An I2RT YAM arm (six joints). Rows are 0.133 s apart.
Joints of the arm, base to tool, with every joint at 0 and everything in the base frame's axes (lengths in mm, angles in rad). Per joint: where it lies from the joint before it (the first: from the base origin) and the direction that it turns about. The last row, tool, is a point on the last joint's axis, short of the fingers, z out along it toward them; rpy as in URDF.
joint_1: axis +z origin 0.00 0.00 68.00
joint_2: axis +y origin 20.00 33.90 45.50
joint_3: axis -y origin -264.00 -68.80 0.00
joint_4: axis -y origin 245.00 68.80 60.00
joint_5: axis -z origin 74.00 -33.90 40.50
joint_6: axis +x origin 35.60 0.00 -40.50
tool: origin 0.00 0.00 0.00 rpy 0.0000 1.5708 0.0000
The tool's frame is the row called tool.
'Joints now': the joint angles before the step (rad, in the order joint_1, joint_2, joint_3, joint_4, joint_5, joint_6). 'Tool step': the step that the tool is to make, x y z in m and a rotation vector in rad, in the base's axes. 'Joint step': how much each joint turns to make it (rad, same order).
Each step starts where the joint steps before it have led.
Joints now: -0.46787 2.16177 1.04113 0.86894 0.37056 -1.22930
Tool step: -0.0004 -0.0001 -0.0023 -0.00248 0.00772 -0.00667
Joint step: -0.00002 0.00551 -0.00117 0.00243 0.00787 -0.00413
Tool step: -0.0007 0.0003 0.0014 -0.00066 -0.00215 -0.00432
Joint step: 0.00022 -0.00561 -0.00317 -0.00083 0.00430 0.00163
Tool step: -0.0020 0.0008 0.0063 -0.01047 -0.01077 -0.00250
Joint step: -0.00018 -0.02053 -0.01015 0.00548 0.00334 -0.00409
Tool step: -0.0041 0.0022 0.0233 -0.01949 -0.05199 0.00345
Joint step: -0.00010 -0.06861 -0.01756 0.00206 -0.00474 0.00558
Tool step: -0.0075 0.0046 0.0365 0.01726 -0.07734 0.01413
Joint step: -0.00003 -0.11750 -0.01391 -0.06070 -0.02218 0.05073
